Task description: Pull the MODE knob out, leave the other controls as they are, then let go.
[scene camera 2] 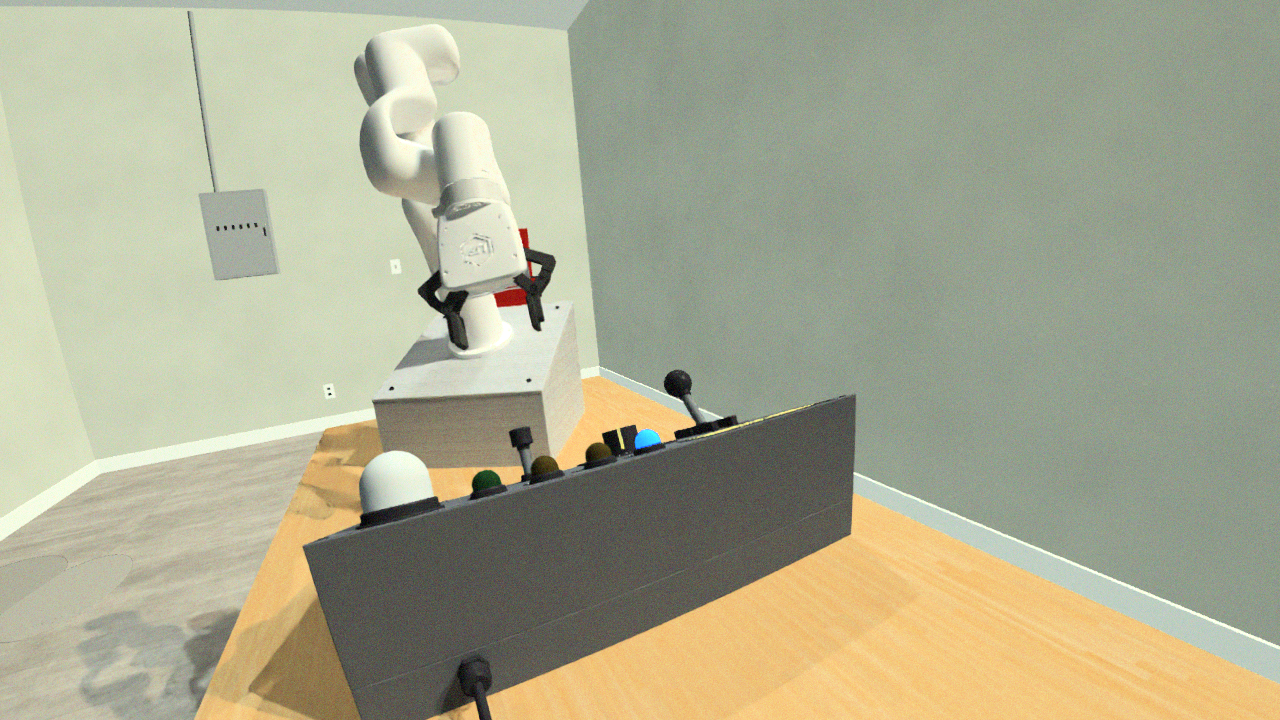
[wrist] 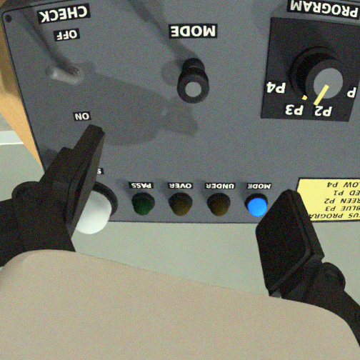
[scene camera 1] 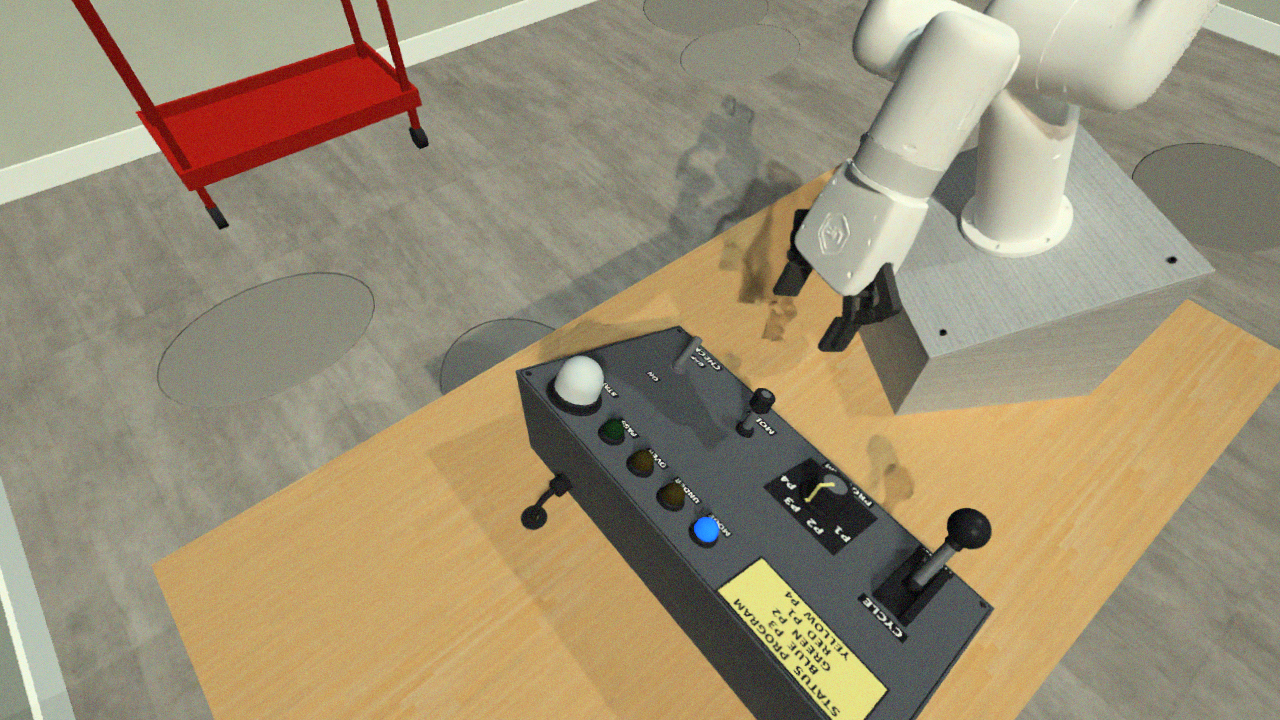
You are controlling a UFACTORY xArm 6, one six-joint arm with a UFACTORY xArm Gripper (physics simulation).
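Places are measured from the arm's base along level axes (x left, y up, z ahead), in centimetres.
Where they show: gripper, between the fingertips: (scene camera 2: 499, 338) (scene camera 1: 806, 321); arm's base, origin of its link: (scene camera 2: 481, 340) (scene camera 1: 1014, 220).
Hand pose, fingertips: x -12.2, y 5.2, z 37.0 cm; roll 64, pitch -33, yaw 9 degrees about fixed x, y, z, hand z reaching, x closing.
Each offset is from my fingertips to the top centre of the thing. "spot": to the spot under its first point. Level surfaces: height alone.
The MODE knob {dx -0.8, dy -9.9, dz +3.7 cm} (scene camera 1: 762, 400) (scene camera 2: 520, 437) (wrist: 193, 89) is a black cap standing off the dark control panel (scene camera 1: 617, 546) (scene camera 2: 581, 564) (wrist: 225, 140) on a visible stem. The MODE lamp {spot: dx +3.1, dy -7.5, dz +22.5 cm} (scene camera 1: 705, 530) (scene camera 2: 647, 439) (wrist: 257, 206) glows blue. My gripper (scene camera 1: 810, 313) (scene camera 2: 499, 336) (wrist: 189, 183) is open and empty, above and back from the panel on the robot base's side, apart from the knob. The CHECK toggle {dx -12.5, dy -11.9, dz +1.2 cm} (scene camera 1: 687, 354) (wrist: 65, 75), PROGRAM dial {dx +10.6, dy -11.9, dz +7.9 cm} (scene camera 1: 834, 484) (wrist: 327, 81) and CYCLE lever {dx +23.6, dy -8.3, dz +5.1 cm} (scene camera 1: 968, 528) (scene camera 2: 677, 383) are also on the panel.
A white dome lamp {spot: dx -16.2, dy -5.1, dz +17.7 cm} (scene camera 1: 579, 381) (scene camera 2: 395, 483) (wrist: 94, 215) stands at a panel corner. The panel is on a wooden table {dy -24.8 cm} (scene camera 1: 313, 582) (scene camera 2: 716, 635). The robot's base block (scene camera 1: 1029, 349) (scene camera 2: 460, 429) stands behind it. A red cart (scene camera 1: 295, 134) stands on the floor.
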